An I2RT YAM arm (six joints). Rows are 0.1 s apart.
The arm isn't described. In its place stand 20 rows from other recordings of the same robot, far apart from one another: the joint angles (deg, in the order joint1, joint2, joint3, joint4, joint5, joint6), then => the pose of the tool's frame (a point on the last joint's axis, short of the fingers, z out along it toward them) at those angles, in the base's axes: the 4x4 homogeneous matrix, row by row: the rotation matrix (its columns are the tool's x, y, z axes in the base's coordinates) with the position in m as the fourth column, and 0 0 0 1 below.
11.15 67.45 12.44 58.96 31.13 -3.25 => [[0.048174, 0.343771, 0.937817, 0.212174], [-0.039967, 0.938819, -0.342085, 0.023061], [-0.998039, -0.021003, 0.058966, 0.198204], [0, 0, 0, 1]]
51.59 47.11 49.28 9.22 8.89 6.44 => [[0.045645, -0.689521, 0.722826, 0.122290], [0.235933, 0.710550, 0.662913, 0.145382], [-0.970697, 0.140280, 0.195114, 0.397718], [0, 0, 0, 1]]
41.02 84.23 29.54 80.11 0.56 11.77 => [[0.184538, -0.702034, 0.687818, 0.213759], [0.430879, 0.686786, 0.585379, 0.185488], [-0.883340, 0.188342, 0.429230, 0.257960], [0, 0, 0, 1]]
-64.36 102.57 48.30 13.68 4.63 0.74 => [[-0.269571, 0.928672, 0.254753, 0.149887], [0.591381, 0.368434, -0.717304, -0.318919], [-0.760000, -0.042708, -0.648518, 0.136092], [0, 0, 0, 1]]
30.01 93.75 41.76 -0.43 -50.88 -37.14 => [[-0.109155, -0.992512, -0.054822, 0.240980], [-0.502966, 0.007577, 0.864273, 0.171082], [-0.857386, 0.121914, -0.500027, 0.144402], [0, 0, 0, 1]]
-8.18 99.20 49.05 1.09 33.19 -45.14 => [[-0.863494, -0.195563, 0.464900, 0.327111], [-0.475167, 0.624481, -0.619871, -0.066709], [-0.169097, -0.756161, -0.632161, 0.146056], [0, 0, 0, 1]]
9.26 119.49 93.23 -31.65 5.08 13.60 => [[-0.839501, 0.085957, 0.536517, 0.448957], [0.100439, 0.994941, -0.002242, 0.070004], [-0.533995, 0.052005, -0.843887, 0.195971], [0, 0, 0, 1]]
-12.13 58.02 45.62 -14.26 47.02 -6.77 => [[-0.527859, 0.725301, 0.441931, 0.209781], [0.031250, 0.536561, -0.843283, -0.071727], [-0.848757, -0.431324, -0.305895, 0.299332], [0, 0, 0, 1]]
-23.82 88.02 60.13 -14.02 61.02 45.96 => [[0.143994, 0.989301, -0.023444, 0.283269], [0.317149, -0.068577, -0.945893, -0.159097], [-0.937380, 0.128768, -0.323631, 0.254820], [0, 0, 0, 1]]
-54.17 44.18 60.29 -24.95 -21.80 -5.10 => [[-0.137425, 0.527840, 0.838152, 0.101560], [0.049338, 0.848778, -0.526443, -0.118076], [-0.989283, -0.030994, -0.142686, 0.406662], [0, 0, 0, 1]]
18.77 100.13 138.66 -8.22 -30.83 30.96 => [[0.052116, -0.841980, 0.536986, 0.288580], [0.484269, 0.491570, 0.723770, 0.117342], [-0.873366, 0.222325, 0.433363, 0.625712], [0, 0, 0, 1]]
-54.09 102.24 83.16 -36.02 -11.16 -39.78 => [[-0.836551, 0.252976, 0.485989, 0.233996], [0.084931, 0.936175, -0.341121, -0.311385], [-0.541266, -0.244090, -0.804643, 0.258780], [0, 0, 0, 1]]
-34.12 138.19 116.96 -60.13 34.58 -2.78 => [[-0.843329, 0.492093, -0.215963, 0.388024], [0.523171, 0.659935, -0.539239, -0.287315], [-0.122834, -0.567741, -0.813991, 0.154573], [0, 0, 0, 1]]
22.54 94.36 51.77 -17.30 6.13 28.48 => [[-0.860446, 0.089474, 0.501625, 0.293251], [0.156226, 0.983374, 0.092574, 0.117593], [-0.485002, 0.158022, -0.860118, 0.160473], [0, 0, 0, 1]]
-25.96 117.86 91.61 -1.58 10.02 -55.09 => [[-0.707160, -0.018346, 0.706815, 0.434326], [-0.553875, 0.635737, -0.537644, -0.218349], [-0.439485, -0.771688, -0.459729, 0.241440], [0, 0, 0, 1]]
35.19 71.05 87.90 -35.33 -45.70 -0.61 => [[-0.248840, -0.959929, 0.128898, 0.185641], [-0.184570, 0.177644, 0.966632, 0.162084], [-0.950796, 0.216746, -0.221379, 0.460297], [0, 0, 0, 1]]
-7.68 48.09 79.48 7.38 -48.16 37.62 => [[0.194573, -0.764163, 0.614977, 0.100424], [0.384631, 0.636186, 0.668824, 0.013221], [-0.902331, 0.106404, 0.417706, 0.550006], [0, 0, 0, 1]]
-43.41 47.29 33.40 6.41 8.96 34.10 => [[0.365160, 0.708021, 0.604453, 0.142502], [0.416894, 0.456179, -0.786193, -0.142437], [-0.832381, 0.539079, -0.128592, 0.292708], [0, 0, 0, 1]]
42.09 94.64 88.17 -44.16 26.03 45.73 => [[-0.683822, 0.134558, 0.717134, 0.276725], [0.249377, 0.966763, 0.056396, 0.228901], [-0.685710, 0.217402, -0.694649, 0.326711], [0, 0, 0, 1]]
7.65 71.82 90.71 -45.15 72.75 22.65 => [[-0.093002, 0.915806, 0.390704, 0.228355], [0.102732, 0.399136, -0.911118, -0.003632], [-0.990352, -0.044598, -0.131203, 0.462999], [0, 0, 0, 1]]
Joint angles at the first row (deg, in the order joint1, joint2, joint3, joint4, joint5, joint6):
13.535, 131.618, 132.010, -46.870, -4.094, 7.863
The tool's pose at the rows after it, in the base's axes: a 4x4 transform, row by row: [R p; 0 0 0 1], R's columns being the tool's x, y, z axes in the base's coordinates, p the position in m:
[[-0.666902, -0.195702, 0.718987, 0.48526], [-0.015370, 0.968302, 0.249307, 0.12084], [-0.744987, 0.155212, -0.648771, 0.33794], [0, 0, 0, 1]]
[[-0.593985, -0.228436, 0.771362, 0.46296], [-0.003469, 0.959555, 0.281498, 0.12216], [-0.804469, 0.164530, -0.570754, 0.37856], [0, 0, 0, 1]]
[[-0.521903, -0.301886, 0.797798, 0.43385], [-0.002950, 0.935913, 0.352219, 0.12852], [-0.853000, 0.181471, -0.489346, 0.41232], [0, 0, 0, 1]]
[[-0.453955, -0.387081, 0.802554, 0.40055], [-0.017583, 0.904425, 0.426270, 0.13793], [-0.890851, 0.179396, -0.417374, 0.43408], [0, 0, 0, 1]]
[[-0.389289, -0.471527, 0.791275, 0.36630], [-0.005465, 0.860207, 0.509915, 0.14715], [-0.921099, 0.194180, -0.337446, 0.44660], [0, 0, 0, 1]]
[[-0.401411, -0.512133, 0.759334, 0.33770], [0.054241, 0.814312, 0.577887, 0.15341], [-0.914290, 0.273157, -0.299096, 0.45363], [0, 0, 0, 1]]
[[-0.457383, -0.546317, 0.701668, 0.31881], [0.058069, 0.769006, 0.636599, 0.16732], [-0.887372, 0.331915, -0.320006, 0.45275], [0, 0, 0, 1]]
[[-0.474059, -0.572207, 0.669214, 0.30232], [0.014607, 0.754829, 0.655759, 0.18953], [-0.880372, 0.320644, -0.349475, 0.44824], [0, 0, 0, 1]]
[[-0.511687, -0.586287, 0.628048, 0.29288], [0.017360, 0.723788, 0.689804, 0.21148], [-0.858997, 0.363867, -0.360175, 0.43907], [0, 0, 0, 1]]
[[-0.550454, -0.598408, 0.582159, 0.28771], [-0.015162, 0.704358, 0.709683, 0.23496], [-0.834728, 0.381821, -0.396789, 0.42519], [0, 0, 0, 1]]
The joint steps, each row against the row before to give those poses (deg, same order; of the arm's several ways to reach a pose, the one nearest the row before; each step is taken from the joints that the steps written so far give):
0.154, -4.442, 1.175, 0.284, -0.039, 0.374
0.751, -5.432, -1.041, 1.254, -0.470, 0.113
1.523, -6.598, -3.959, 2.764, -2.244, -0.203
2.300, -7.454, -7.085, 4.175, -1.971, -0.847
2.619, -7.724, -8.898, 6.038, -2.390, 0.531
2.269, -5.484, -5.537, 2.263, -2.255, 4.500
3.061, -2.010, -1.738, -1.722, -1.679, 2.933
4.613, -0.706, -1.111, -1.228, 2.421, -0.082
3.818, 0.240, -1.763, 1.377, 0.570, 3.007
3.504, 1.704, -0.631, 0.073, 0.700, 1.368

